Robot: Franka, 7 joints.
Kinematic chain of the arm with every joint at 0, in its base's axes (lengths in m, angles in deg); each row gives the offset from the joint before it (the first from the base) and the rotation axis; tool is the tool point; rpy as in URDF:
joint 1: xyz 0 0 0.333 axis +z
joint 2: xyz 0 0 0 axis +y
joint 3: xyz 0 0 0.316 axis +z
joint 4: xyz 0.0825 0 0 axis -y
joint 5: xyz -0.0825 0 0.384 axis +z
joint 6: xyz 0 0 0 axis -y
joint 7: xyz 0.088 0 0 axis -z
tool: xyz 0 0 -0.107 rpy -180 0 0
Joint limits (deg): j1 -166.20..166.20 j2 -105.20..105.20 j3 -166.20..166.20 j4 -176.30..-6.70 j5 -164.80..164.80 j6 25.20..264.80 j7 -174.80..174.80
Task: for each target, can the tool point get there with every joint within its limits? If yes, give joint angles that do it. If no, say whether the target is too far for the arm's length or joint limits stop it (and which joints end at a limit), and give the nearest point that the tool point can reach.
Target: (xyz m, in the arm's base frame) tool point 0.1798 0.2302 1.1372
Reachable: yes | joints -133.03 -31.62 -1.34 -21.05 -131.35 128.60 37.08
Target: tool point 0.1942 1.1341 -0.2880
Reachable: no: too far | nearest point 0.1274 0.7441 -0.0745 | short by 0.450 m
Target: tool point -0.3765 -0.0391 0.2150
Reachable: yes | joints -92.18 -0.96 -88.40 -156.79 111.22 122.07 67.99
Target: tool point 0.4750 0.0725 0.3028
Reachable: yes | joints -89.04 -15.80 105.68 -145.82 -134.66 102.32 72.99
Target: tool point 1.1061 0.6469 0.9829
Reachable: no: too far | nearest point 0.6605 0.3863 0.7211 | short by 0.579 m
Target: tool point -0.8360 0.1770 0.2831
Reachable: yes | joints -22.09 -85.69 -125.06 -21.04 48.74 143.93 -74.98
